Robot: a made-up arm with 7 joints.
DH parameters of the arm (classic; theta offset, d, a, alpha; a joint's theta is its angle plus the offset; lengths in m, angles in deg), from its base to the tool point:
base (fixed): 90 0.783 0.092 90
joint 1: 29.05 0 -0.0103 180
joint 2: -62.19 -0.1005 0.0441 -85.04
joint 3: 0 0.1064 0.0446 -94.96
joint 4: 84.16 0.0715 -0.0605 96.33
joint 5: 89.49 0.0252 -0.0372 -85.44
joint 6: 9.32 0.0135 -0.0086 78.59
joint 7: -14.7 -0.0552 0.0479 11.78
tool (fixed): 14.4 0.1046 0 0
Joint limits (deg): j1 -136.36..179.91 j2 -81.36..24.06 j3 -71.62..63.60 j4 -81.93..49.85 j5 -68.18..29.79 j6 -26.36..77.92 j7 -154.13..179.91
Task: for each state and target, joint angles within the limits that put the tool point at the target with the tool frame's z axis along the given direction. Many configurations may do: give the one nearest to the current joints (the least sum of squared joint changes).
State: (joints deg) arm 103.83 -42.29 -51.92 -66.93 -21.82 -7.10 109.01
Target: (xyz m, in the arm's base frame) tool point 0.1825 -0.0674 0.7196 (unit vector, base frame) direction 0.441 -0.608 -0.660
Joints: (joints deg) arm 121.12 -50.99 -71.62 -79.85 8.13 42.40 104.39
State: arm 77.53 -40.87 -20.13 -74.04 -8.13 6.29 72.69
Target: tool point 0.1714 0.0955 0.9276 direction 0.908 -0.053 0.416
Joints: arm 67.10 -29.97 0.76 -73.02 -0.63 52.02 82.92
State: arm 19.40 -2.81 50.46 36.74 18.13 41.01 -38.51
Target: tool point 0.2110 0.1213 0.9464 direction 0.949 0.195 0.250
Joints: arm 28.11 -16.02 27.87 2.30 8.93 68.70 -69.90
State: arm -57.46 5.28 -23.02 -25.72 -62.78 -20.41 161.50
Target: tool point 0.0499 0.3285 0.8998 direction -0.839 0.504 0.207
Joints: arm -24.50 -28.67 -71.62 -15.96 -15.48 -26.36 135.89
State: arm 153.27 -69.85 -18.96 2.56 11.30 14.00 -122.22
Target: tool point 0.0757 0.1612 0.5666 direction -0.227 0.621 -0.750
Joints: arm 163.49 -81.36 1.23 -8.63 -9.58 -7.94 -91.88
